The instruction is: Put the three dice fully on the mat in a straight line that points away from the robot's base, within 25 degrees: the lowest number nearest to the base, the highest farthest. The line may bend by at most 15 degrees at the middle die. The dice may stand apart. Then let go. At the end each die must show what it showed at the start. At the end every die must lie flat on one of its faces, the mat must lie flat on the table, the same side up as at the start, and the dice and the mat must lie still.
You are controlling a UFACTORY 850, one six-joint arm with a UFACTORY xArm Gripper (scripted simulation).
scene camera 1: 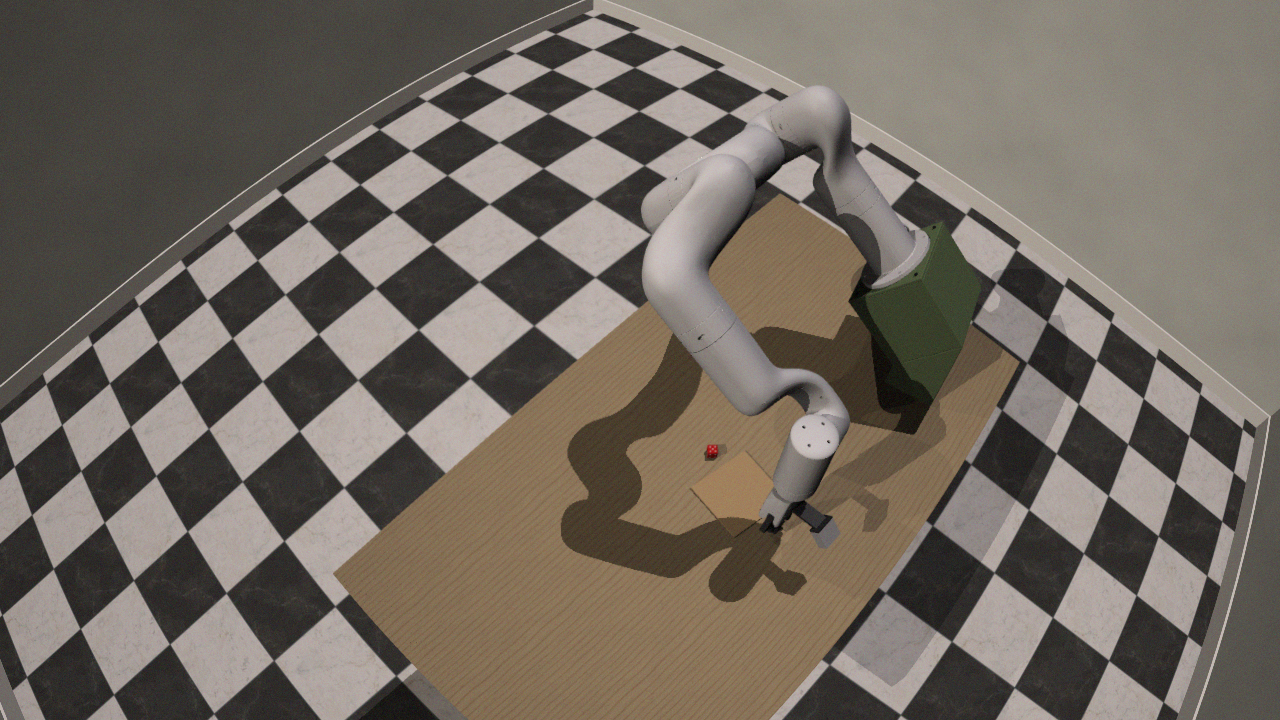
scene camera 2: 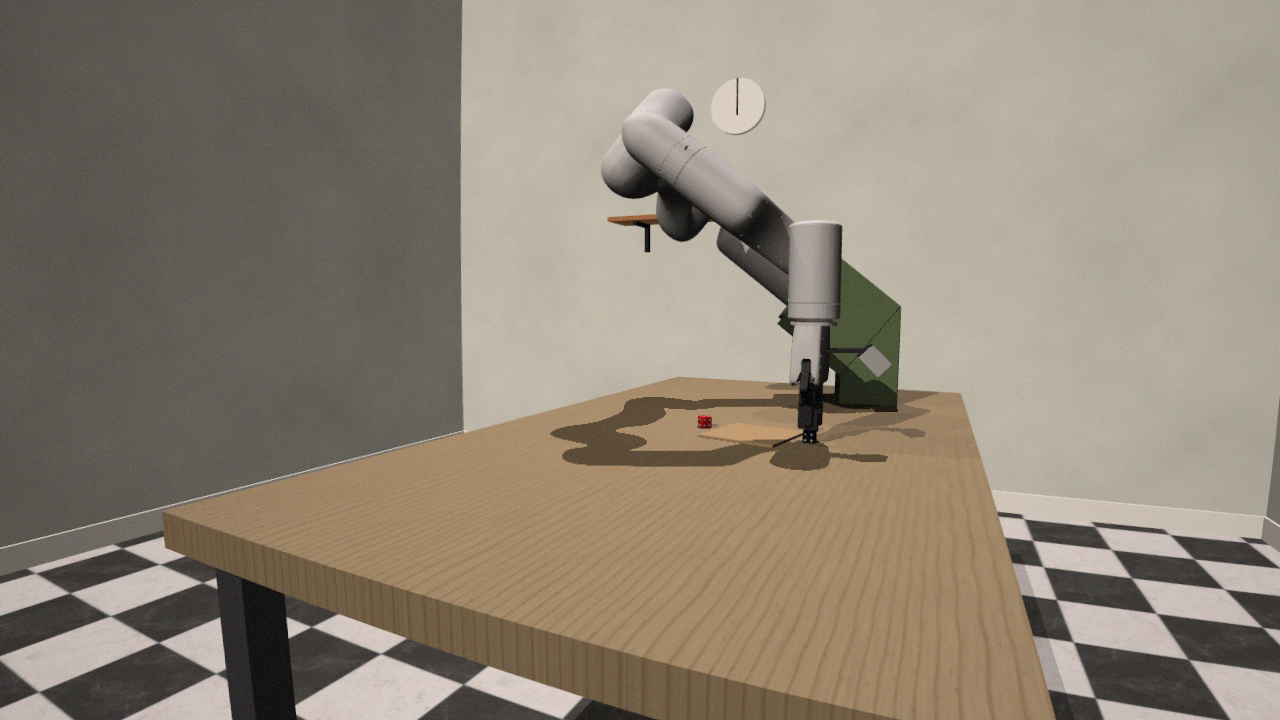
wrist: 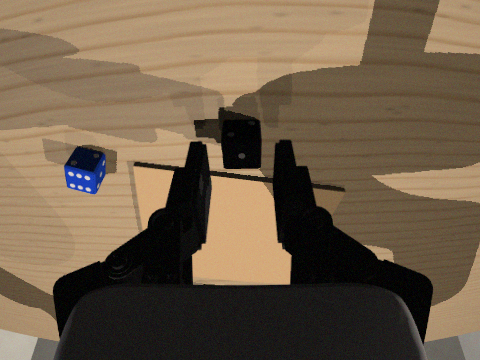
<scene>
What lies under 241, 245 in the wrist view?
A tan mat.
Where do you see a tan mat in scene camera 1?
734, 493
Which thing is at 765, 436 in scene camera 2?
A tan mat.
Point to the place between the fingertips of my gripper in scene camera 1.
776, 522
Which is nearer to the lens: the blue die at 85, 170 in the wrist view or the black die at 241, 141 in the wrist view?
The black die.
</scene>
